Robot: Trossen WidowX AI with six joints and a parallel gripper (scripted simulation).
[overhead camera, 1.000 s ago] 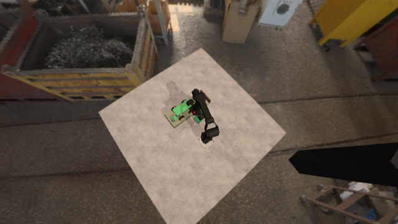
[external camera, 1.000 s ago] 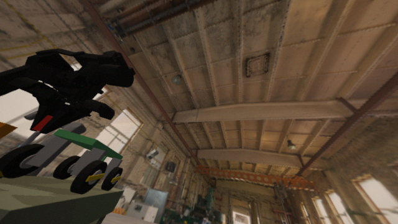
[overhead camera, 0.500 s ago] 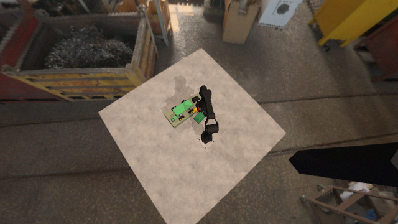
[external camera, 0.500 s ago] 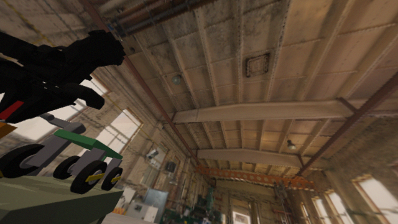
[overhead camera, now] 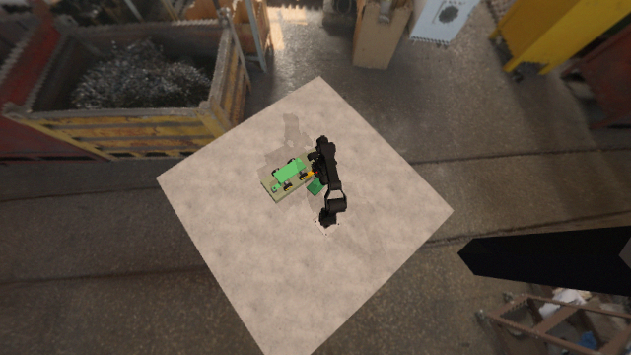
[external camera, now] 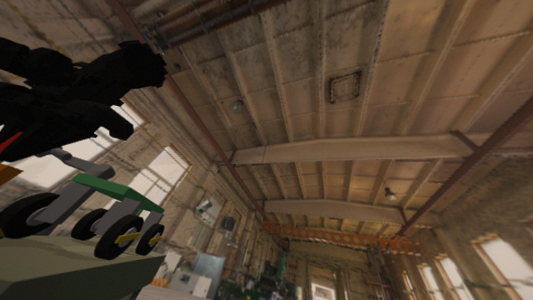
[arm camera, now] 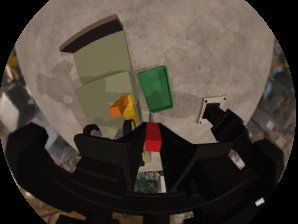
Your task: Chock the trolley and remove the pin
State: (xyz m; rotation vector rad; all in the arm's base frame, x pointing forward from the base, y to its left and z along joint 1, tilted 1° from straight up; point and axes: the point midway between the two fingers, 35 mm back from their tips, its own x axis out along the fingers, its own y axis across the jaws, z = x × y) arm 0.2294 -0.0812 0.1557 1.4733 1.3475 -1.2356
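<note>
My gripper tip is right at the red-headed stop pin. From my gripper tip the other things lie so: trolley (110 mm to the left, 100 mm ahead, 20 mm below); yellow chock (50 mm below, 50 mm ahead, 10 mm to the left); green tray (140 mm below, 20 mm behind).
</note>
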